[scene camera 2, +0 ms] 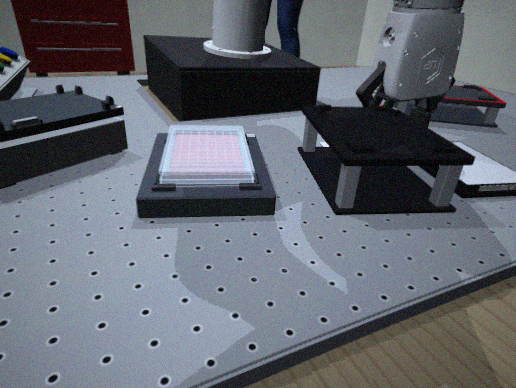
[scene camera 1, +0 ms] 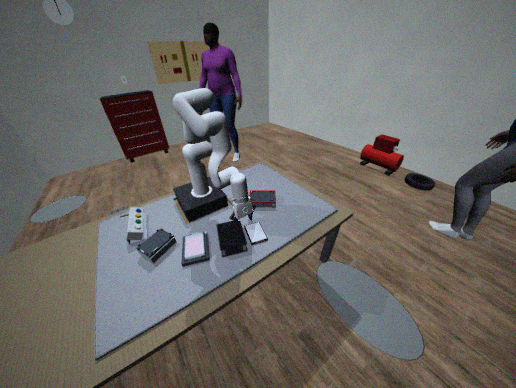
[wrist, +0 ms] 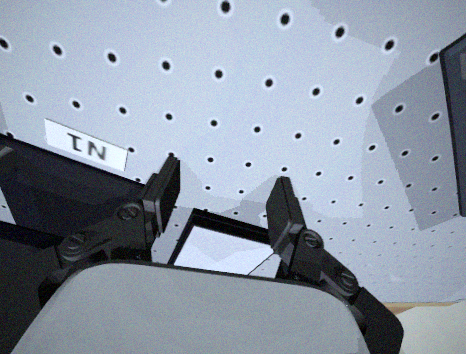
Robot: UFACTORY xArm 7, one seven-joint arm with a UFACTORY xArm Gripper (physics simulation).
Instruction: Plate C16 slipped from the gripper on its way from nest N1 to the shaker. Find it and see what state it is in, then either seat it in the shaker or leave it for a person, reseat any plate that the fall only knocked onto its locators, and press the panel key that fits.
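Pixels of known places: gripper, fingertip midpoint: [scene camera 1: 244, 221] [wrist: 226, 182]; arm's base at its link origin: [scene camera 2: 237, 52] [scene camera 1: 201, 191].
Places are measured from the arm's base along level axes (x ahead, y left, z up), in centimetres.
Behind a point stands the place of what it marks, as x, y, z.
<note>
My gripper [scene camera 1: 242, 218] @(32.1, 9.2, -7.7) [scene camera 2: 400, 107] [wrist: 226, 182] @(32.1, 9.2, -7.7) is low behind the black raised stand N1 [scene camera 1: 231, 237] @(41.4, -4.6, -2.0) [scene camera 2: 380, 131] @(40.1, -3.7, -2.0) [wrist: 35, 200] @(35.0, -5.7, -7.3), its fingers apart with no thing between them. Its N1 label [wrist: 86, 145] @(29.8, 0.4, -7.6) lies on the mat. A clear plate with pink wells [scene camera 1: 195, 246] @(33.4, -19.8, -4.1) [scene camera 2: 207, 152] @(33.8, -20.6, -4.1) lies on a dark nest [scene camera 1: 186, 261] @(37.3, -26.2, -5.6) [scene camera 2: 205, 206] @(39.3, -23.2, -6.7); small tilt cannot be told. The dark shaker [scene camera 1: 156, 244] @(22.0, -34.2, -2.3) [scene camera 2: 50, 107] @(19.5, -32.8, -2.3) carries no plate that I can see. The key panel [scene camera 1: 136, 223] @(4.4, -39.3, -0.3) [scene camera 2: 12, 75] @(-0.3, -36.1, -2.8) stands left. I cannot identify plate C16.
A white-topped black tray [scene camera 1: 256, 232] @(43.3, 8.6, -6.4) [scene camera 2: 487, 167] @(45.1, 9.3, -6.4) [wrist: 220, 250] @(39.2, 9.1, -6.4) lies beside stand N1, beyond my fingers in the wrist view. A red-rimmed stand [scene camera 1: 263, 195] @(24.2, 29.5, -3.9) [scene camera 2: 470, 94] @(28.0, 31.0, -3.8) is behind my gripper. The black arm base [scene camera 1: 201, 204] @(10.5, -5.3, -0.8) [scene camera 2: 245, 92] @(11.3, -4.2, -4.5) stands behind the nests. A person [scene camera 1: 220, 70] stands behind the table.
</note>
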